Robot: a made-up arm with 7 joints. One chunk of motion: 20 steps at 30 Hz.
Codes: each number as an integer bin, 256 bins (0 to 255) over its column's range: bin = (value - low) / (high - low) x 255, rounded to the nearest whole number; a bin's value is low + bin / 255 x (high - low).
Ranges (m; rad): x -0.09..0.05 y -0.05..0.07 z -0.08..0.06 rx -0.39..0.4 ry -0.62..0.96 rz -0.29..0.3
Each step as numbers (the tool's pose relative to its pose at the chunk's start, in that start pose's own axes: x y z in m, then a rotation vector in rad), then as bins.
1 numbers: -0.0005 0.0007 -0.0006 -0.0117 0.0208 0.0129
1 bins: 163 108 145 122 103 131
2 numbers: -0.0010 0.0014 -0.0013 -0.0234 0.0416 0.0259
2 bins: 162 109 143 118 107 137
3 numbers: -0.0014 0.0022 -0.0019 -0.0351 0.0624 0.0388
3 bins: 161 111 142 115 110 142
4 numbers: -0.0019 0.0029 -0.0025 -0.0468 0.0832 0.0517
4 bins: 160 112 141 111 113 148
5 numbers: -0.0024 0.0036 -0.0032 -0.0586 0.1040 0.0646
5 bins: 160 114 140 107 117 153
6 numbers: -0.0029 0.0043 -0.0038 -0.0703 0.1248 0.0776
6 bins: 159 115 139 103 120 159
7 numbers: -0.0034 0.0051 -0.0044 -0.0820 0.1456 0.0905
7 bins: 158 117 138 99 124 164
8 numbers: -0.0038 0.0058 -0.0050 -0.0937 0.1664 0.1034
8 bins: 157 119 137 96 127 170
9 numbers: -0.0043 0.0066 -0.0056 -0.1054 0.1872 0.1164
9 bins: 156 120 136 92 130 176
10 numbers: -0.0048 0.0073 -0.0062 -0.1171 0.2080 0.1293
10 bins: 155 122 134 88 134 181
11 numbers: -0.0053 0.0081 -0.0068 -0.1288 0.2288 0.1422
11 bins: 154 123 133 84 137 187
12 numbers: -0.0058 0.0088 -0.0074 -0.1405 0.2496 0.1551
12 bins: 153 125 132 81 140 192
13 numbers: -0.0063 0.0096 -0.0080 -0.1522 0.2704 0.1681
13 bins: 152 127 131 77 144 198
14 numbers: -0.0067 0.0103 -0.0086 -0.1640 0.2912 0.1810
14 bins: 152 128 130 73 147 204
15 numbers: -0.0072 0.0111 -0.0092 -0.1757 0.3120 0.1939
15 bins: 151 130 129 69 150 209
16 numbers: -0.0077 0.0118 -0.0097 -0.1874 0.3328 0.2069
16 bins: 150 131 128 65 154 215
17 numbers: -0.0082 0.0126 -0.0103 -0.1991 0.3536 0.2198
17 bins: 149 133 127 62 157 220
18 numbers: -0.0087 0.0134 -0.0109 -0.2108 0.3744 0.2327
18 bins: 148 135 126 58 160 226
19 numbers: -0.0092 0.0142 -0.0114 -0.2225 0.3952 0.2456
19 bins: 147 136 125 54 164 231
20 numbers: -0.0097 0.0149 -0.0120 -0.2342 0.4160 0.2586
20 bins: 146 138 124 50 167 237
